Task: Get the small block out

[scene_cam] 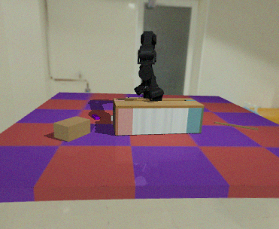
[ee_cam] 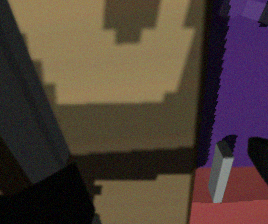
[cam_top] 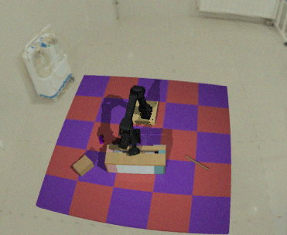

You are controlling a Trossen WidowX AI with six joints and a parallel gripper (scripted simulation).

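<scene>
My gripper tip is 40 mm short of the small tan block and 30 mm to the right of it. The rest, counted from my gripper tip: small purple block: 310 mm to the right, 80 mm below, 60 mm behind; then thin wooden stick: 400 mm to the left, 80 mm below, 20 mm behind; then wooden box: 40 mm ahead, 30 mm below, 10 mm to the right.
</scene>
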